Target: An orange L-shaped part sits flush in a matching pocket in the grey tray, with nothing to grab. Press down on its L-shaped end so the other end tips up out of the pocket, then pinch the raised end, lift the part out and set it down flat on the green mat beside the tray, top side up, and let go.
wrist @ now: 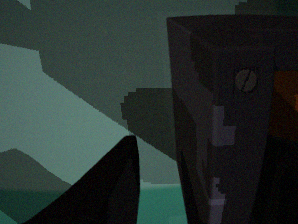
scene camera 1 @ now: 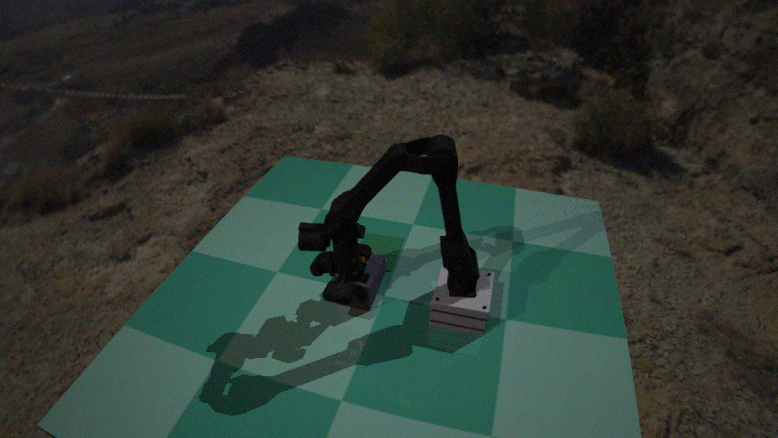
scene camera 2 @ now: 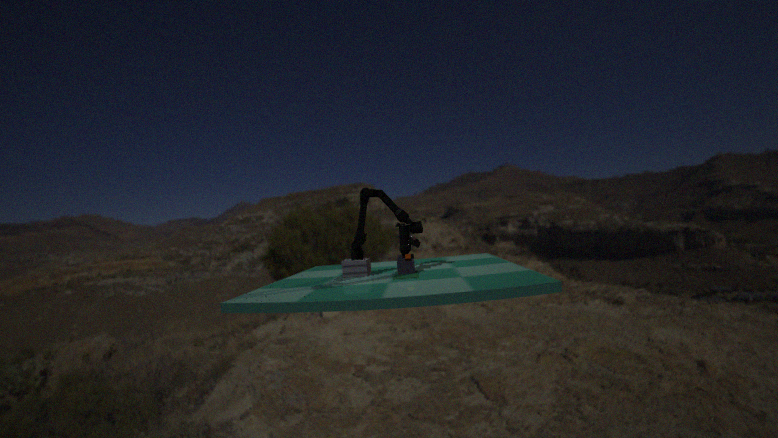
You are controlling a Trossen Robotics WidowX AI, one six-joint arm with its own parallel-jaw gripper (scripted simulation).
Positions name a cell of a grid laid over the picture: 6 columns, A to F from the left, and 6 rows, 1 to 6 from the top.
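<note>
What you'd see here is the gripper (scene camera 1: C5), and the wrist view has it too, at (wrist: D4).
</note>
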